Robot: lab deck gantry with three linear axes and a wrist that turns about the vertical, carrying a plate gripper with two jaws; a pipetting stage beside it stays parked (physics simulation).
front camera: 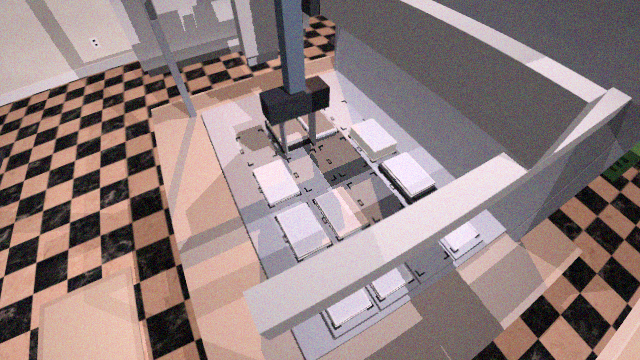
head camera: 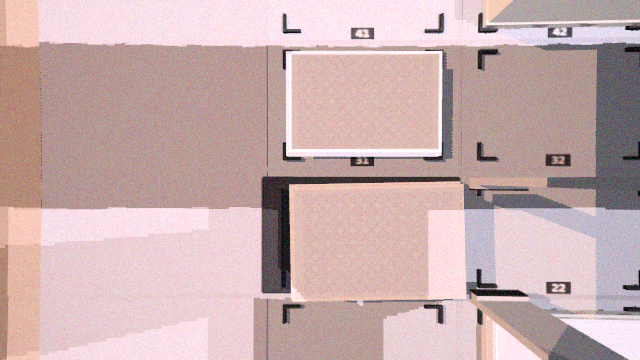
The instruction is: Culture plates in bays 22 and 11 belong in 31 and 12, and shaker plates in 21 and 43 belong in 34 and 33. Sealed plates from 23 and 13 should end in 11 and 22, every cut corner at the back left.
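Frame: origin at the robot's base, x ahead, y left, z up, level; centimetres.
Seen in the pictures: gripper, fingertip midpoint: (front camera: 299, 147) (head camera: 493, 239); robot's base, origin of the base link: (front camera: 236, 138).
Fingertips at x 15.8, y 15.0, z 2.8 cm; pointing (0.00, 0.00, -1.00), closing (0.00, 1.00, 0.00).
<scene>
Pixels of each thing's top centre, then the offset from my fingertips to it. "spot": a spot on its surface instead.
- shaker plate, middle of its top: (head camera: 377, 242) (front camera: 286, 127) dx -8.8, dy -0.1, dz +0.9 cm
- culture plate, middle of its top: (head camera: 365, 101) (front camera: 316, 121) dx -9.4, dy +10.7, dz -1.3 cm
- bay 23, surface spot: (front camera: 340, 210) spot: dx +23.6, dy -0.2, dz -1.3 cm
- bay 13, surface spot: (front camera: 302, 227) spot: dx +23.3, dy -10.6, dz -1.3 cm
- bay 43 plate, middle of its top: (front camera: 409, 171) dx +23.4, dy +21.6, dz +0.9 cm
- stack, middle of its top: (front camera: 373, 134) dx +7.0, dy +21.4, dz +1.4 cm
- stepped white item, middle of its top: (front camera: 449, 221) dx +39.8, dy +21.4, dz -0.5 cm
My gripper (front camera: 299, 148) (head camera: 496, 240) is low beside the right end of the shaker plate (front camera: 296, 134) (head camera: 360, 240) in bay 21, between bays 21 and 22. Its jaws look drawn in closer than a plate's width, with no plate between them. The shaker plate sits on a dark base; its cut corner is at the lower left in the head view. A culture plate (front camera: 321, 126) (head camera: 364, 100) lies in bay 31 and another (front camera: 276, 184) in bay 12. Sealed plates stand in bay 23 (front camera: 340, 210) and bay 13 (front camera: 302, 227). The bay 43 plate (front camera: 409, 172) has a dark base.
A tall plate or stack (front camera: 372, 136) stands in bay 42. More plates (front camera: 349, 306) (front camera: 391, 282) and a stepped white item (front camera: 460, 237) stand in the front column. A pale beam (front camera: 380, 245) crosses before the bays, and a grey wall (front camera: 430, 100) runs along the right.
</scene>
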